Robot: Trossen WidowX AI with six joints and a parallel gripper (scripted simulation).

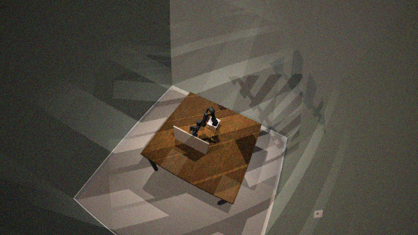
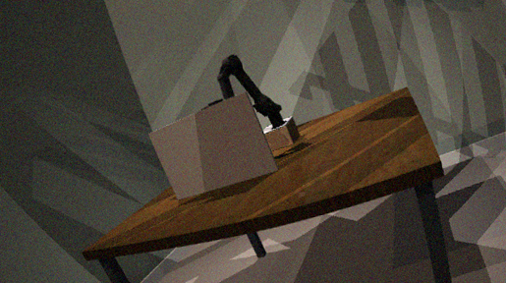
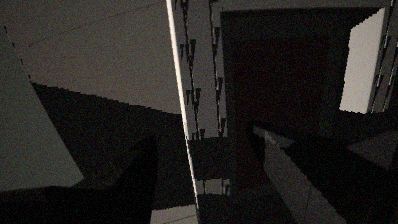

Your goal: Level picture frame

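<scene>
My gripper tip is now 50 mm above the picture frame, 10 mm to the right of it and 10 mm short of it. Round my gripper tip: wall panel: 60 mm below, 20 mm ahead.
</scene>
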